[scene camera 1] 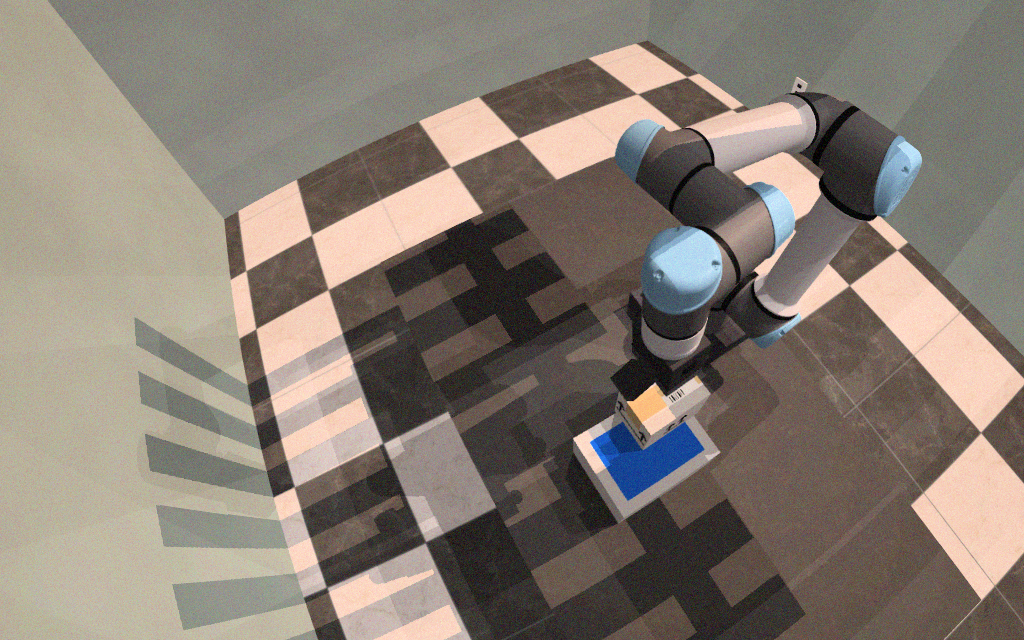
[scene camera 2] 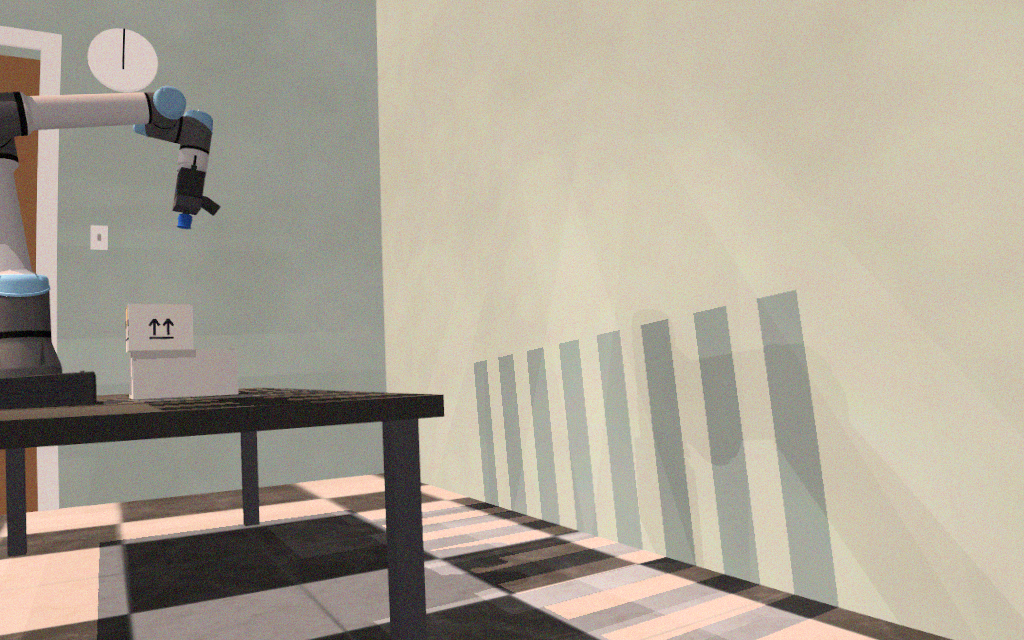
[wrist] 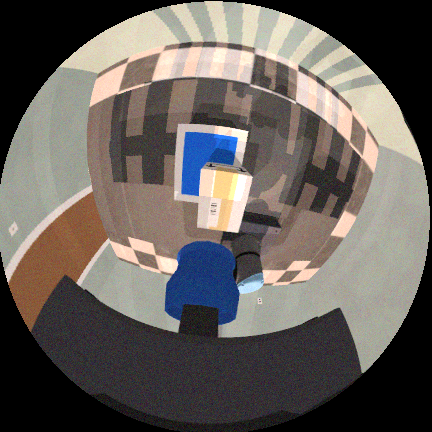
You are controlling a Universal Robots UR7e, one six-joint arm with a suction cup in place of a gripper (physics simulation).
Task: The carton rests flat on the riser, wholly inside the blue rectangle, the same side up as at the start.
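Places are measured from the arm's base along level axes (x right, y up, z back), in millimetres.
Where they show: end effector, tool point: [scene camera 2: 184, 227] [wrist: 205, 264]; arm's base, origin of the base link: [scene camera 2: 23, 378] [wrist: 245, 245].
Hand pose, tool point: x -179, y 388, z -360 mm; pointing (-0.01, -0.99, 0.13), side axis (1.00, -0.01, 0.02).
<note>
Things, the pixels of their top centre, and the offset from my tool point.
- carton, middle of its top: [scene camera 1: 665, 392] [wrist: 221, 203] [scene camera 2: 158, 306] dx +19, dy -213, dz +65 mm
- pale riser, middle of its top: [scene camera 1: 647, 446] [scene camera 2: 182, 351] [wrist: 206, 166] dx -33, dy -328, dz +3 mm
- blue rectangle, middle of its top: [scene camera 1: 647, 446] [wrist: 206, 166] dx -33, dy -328, dz +3 mm
The carton [scene camera 1: 658, 416] [scene camera 2: 160, 328] [wrist: 225, 186], white with yellow tape, is on the pale riser [scene camera 1: 624, 510] [scene camera 2: 183, 373] [wrist: 179, 162]. Its double arrows point up in scene camera 2, where it looks nearly level. It covers part of the blue rectangle [scene camera 1: 655, 461] [wrist: 197, 160] and reaches past it, across the riser's rim on the robot-base side. Any slight tilt is hard to judge. My suction gripper [scene camera 2: 184, 221] [wrist: 206, 252] is open, high above the carton and apart from it; its blue cup is hidden in scene camera 1.
The riser stands on the dark patterned table [scene camera 2: 339, 403], close to the robot base [scene camera 2: 45, 388]. The arm reaches over the riser from the base side. The wall clock [scene camera 2: 122, 60] and door are behind the table.
</note>
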